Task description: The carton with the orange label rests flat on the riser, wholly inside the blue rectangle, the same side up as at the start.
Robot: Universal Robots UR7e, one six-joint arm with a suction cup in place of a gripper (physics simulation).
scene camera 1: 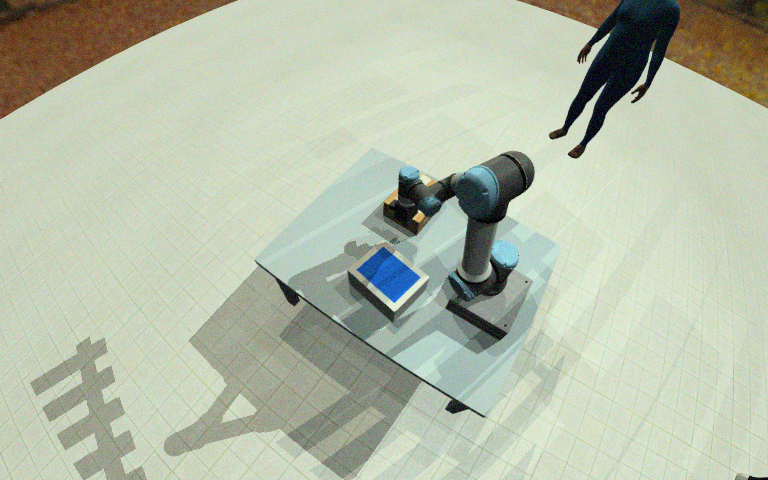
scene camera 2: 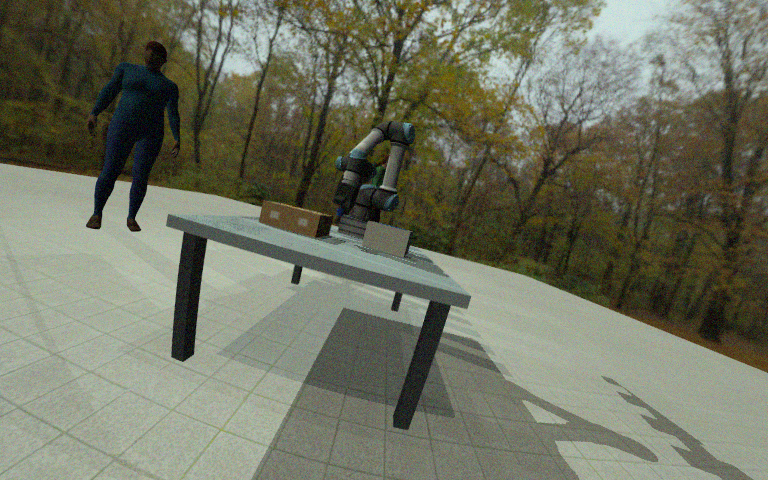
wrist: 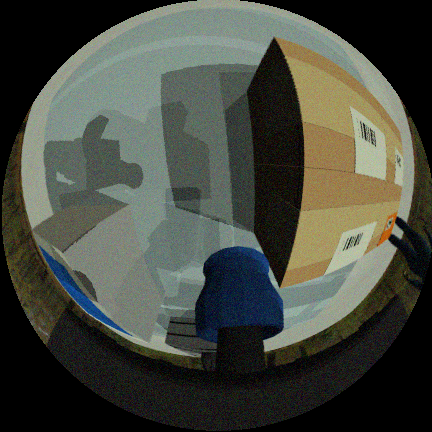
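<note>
The carton with the orange label sits at the far right of a tight block of several brown cartons on the table; the arm hides the label in scene camera 1. My blue suction cup points down. It is switched on, but in the wrist view its mouth appears just off the block's near corner, beside the dark side face, with no carton on it. The grey riser stands apart, with the blue rectangle on top.
The table carries the cartons, the riser and the arm's base. A person in dark blue stands on the floor beyond the table. A person in green is partly hidden behind the arm.
</note>
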